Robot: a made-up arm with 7 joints. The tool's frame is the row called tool.
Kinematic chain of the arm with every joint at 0, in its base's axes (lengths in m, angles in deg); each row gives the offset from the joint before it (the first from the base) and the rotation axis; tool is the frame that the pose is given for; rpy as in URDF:
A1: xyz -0.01 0 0.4 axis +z
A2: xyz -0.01 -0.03 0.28 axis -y
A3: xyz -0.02 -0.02 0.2 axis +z
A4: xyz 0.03 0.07 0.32 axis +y
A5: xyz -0.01 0 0.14 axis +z
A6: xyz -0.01 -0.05 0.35 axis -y
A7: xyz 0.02 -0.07 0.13 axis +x
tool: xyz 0.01 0 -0.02 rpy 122.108 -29.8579 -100.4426
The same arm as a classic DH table. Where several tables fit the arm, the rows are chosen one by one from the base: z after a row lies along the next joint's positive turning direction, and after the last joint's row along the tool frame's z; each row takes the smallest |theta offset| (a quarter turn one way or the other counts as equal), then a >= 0, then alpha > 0; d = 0 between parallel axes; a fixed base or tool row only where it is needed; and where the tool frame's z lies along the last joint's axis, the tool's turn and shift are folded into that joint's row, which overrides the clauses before.
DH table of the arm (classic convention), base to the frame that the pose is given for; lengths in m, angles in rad. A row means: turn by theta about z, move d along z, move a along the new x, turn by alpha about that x. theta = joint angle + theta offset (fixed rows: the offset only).
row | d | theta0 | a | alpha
base (fixed) | 0.0000 | 0.0000 | -0.0100 | 0.0000
A1 | 0.6800 | 0.0000 | -0.0100 | 1.5708
A2 | 0.0500 | 0.0000 | -0.0200 | -1.5708
A3 | 0.5200 | 0.0000 | 0.0300 | -1.5708
A4 | 0.0700 | 0.0000 | -0.0100 | 1.5708
A5 | 0.4900 | 0.0000 | -0.0100 | 1.5708
A6 | 0.1200 | 1.5708 | 0.1300 | 1.5708
A7 | 0.0663 | 1.3433 | -0.0045 | -2.6487
tool (fixed) | 0.0412 | 0.3387 | 0.0000 | 0.0000

